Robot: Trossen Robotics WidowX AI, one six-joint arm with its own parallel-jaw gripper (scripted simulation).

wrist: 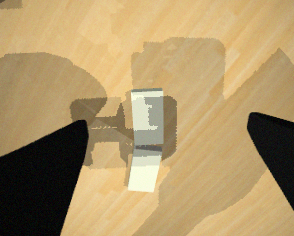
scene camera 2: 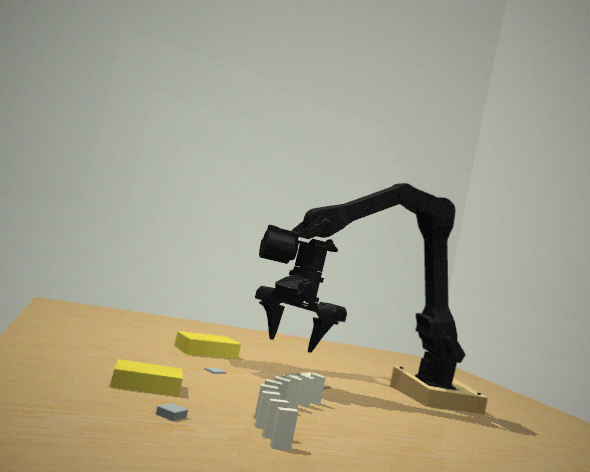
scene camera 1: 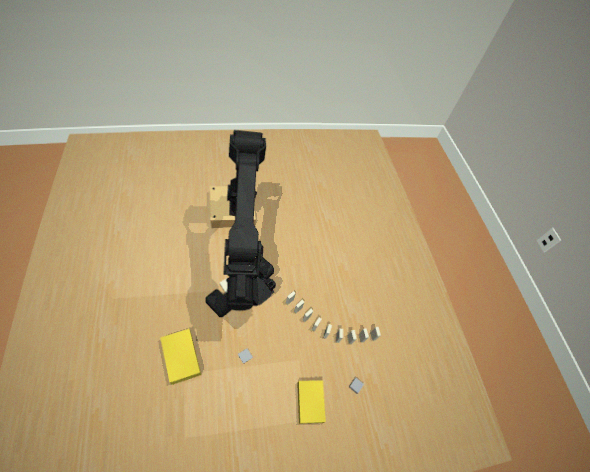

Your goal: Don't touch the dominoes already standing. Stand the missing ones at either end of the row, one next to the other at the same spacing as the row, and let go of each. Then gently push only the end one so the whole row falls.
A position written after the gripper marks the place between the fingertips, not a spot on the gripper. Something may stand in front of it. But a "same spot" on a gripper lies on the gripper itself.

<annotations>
The gripper shows in the wrist view (pixel 169 124), in scene camera 2 and in scene camera 1. One and the same spot on the gripper: (scene camera 1: pixel 263 286) is (scene camera 2: pixel 298 283).
</annotations>
